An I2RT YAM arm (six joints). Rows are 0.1 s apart.
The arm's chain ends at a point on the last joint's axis. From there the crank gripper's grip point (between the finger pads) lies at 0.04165 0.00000 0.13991 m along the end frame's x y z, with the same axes.
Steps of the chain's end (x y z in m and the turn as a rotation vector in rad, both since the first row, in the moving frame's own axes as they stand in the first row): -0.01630 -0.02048 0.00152 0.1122 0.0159 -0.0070; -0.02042 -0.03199 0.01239 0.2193 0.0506 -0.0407; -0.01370 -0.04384 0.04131 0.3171 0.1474 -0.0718; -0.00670 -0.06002 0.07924 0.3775 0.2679 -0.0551; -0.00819 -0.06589 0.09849 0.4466 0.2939 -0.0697
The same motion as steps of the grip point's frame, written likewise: -0.01414 -0.03641 -0.00005 0.1122 0.0159 -0.0070; -0.01411 -0.06400 0.00659 0.2193 0.0506 -0.0407; 0.00436 -0.08997 0.02637 0.3171 0.1474 -0.0718; 0.02648 -0.11210 0.05334 0.3775 0.2679 -0.0551; 0.02699 -0.12689 0.06669 0.4466 0.2939 -0.0697
